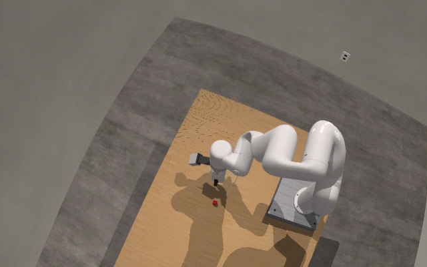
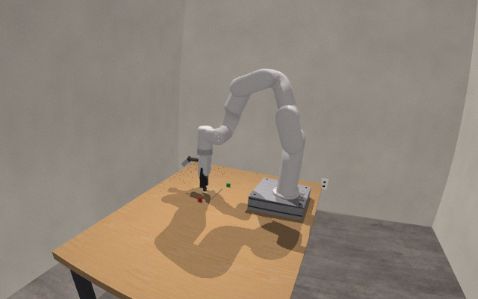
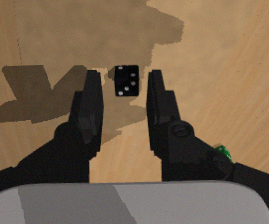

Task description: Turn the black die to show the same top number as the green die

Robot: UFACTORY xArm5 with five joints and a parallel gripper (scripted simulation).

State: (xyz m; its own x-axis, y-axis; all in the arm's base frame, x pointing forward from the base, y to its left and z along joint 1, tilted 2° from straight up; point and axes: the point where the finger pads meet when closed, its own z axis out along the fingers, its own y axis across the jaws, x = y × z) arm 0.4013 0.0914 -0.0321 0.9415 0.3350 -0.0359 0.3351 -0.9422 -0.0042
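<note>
Now: hand 30 mm above the black die. The rest, counted from my hand: tan mat 40 mm below; then red die 50 mm behind, 100 mm to the left, 40 mm below; then green die 70 mm behind, 130 mm to the right, 40 mm below.
</note>
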